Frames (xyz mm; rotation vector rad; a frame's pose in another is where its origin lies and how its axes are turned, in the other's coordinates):
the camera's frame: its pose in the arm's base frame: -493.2 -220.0 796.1 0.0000 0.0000 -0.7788
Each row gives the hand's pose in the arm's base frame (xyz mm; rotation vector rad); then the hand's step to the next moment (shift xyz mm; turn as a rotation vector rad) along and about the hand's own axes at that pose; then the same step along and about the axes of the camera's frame.
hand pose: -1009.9 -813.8 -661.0 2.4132 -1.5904 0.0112
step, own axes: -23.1 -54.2 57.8 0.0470 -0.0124 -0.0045
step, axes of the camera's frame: 2.7 43.1 -70.3 0.0478 -0.0046 0.0086
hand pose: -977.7 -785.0 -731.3 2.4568 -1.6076 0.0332
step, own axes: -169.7 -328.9 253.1 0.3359 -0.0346 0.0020
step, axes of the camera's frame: -17.5 311.6 -321.9 0.3237 -0.0891 0.0364
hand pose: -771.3 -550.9 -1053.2 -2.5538 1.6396 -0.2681
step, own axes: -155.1 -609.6 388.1 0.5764 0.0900 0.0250
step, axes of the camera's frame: 123.1 668.9 -289.2 0.5077 -0.2880 0.0153
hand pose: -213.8 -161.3 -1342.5 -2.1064 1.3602 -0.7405
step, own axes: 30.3 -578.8 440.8 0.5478 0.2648 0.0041
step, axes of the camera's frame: 319.3 649.1 83.5 0.4385 -0.4114 -0.0933
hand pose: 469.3 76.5 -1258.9 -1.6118 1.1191 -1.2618
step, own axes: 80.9 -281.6 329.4 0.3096 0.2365 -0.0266
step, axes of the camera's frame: 250.3 286.5 222.7 0.2368 -0.2826 -0.1286
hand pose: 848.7 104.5 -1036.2 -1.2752 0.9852 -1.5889
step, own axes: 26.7 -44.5 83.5 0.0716 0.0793 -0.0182
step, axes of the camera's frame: 63.2 39.6 64.1 0.0539 -0.0764 -0.0548
